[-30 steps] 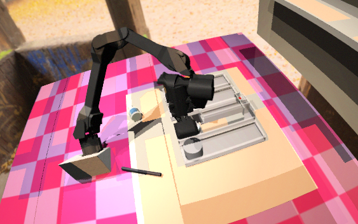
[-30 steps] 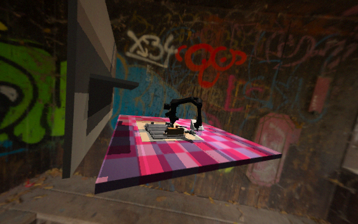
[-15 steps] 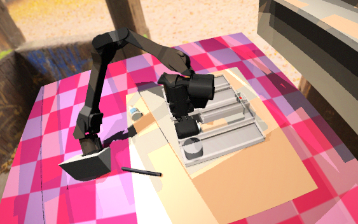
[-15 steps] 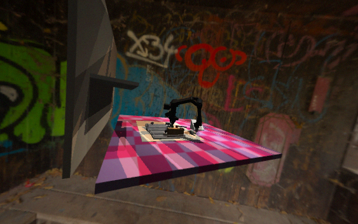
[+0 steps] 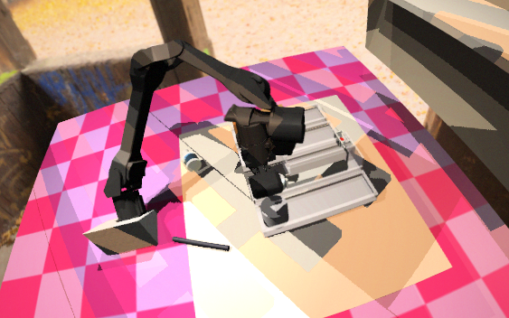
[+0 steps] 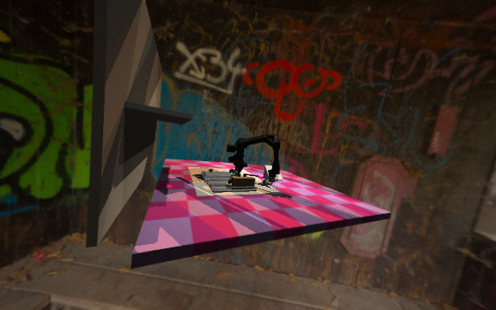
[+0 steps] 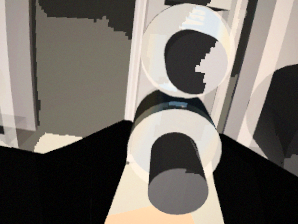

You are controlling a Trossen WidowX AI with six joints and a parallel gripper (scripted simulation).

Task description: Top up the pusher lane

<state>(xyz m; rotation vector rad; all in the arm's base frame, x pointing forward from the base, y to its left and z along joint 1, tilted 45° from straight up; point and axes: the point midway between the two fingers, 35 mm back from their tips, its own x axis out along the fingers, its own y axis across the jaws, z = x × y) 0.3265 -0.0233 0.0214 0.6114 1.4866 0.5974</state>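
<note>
Right now the grey lane rack is 14 cm ahead of my gripper tip, 3 cm to the left of it and 2 cm below it. Also, from my gripper tip: red part: 22 cm ahead, 4 cm to the left, 3 cm above; then black rod: 18 cm behind, 9 cm to the right, 3 cm below.
</note>
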